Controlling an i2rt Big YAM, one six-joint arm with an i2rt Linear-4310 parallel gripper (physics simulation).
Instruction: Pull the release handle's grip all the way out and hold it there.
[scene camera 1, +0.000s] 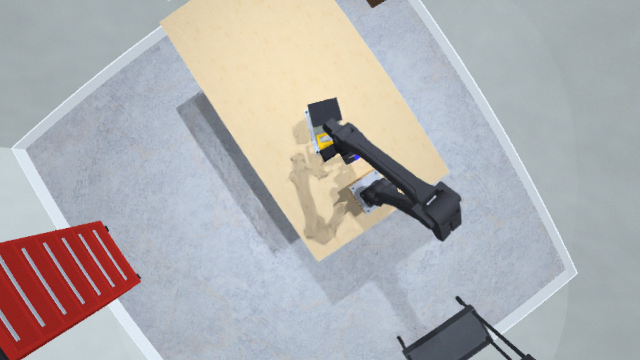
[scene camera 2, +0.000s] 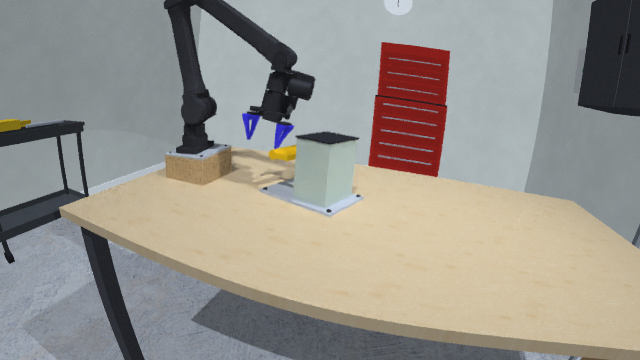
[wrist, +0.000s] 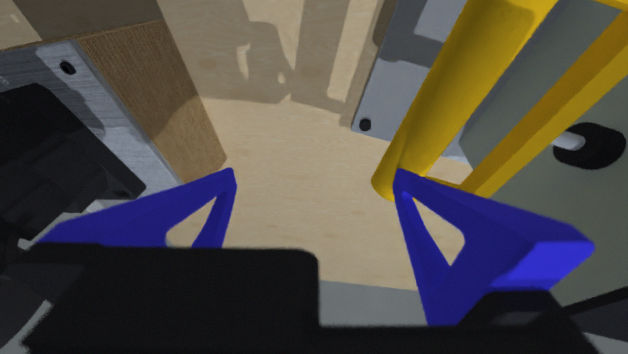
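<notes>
The release handle's yellow grip (scene camera 1: 326, 146) (scene camera 2: 283, 153) (wrist: 465, 80) is a round bar on a flat yellow frame. It stands out from the pale green box (scene camera 2: 325, 170) (wrist: 560, 190) with a black top. A short grey rod (wrist: 570, 141) shows between the frame and the box's black bushing. My gripper (scene camera 2: 263, 143) (wrist: 314, 177) is open, with nothing between its blue fingers. In the second scene view it hangs above and to the left of the grip, on the arm base's side. In the wrist view the right fingertip overlaps the grip's near end; contact cannot be told.
The box stands on a grey mounting plate (scene camera 2: 345, 204) (wrist: 392, 100) on the wooden table (scene camera 1: 260, 70) (scene camera 2: 425, 250). The arm's base stands on a wooden block (scene camera 2: 187, 167) (wrist: 145, 85) to the left of the handle. A red tool cabinet (scene camera 1: 65, 280) (scene camera 2: 410, 115) and dark cart (scene camera 1: 447, 335) stand off the table.
</notes>
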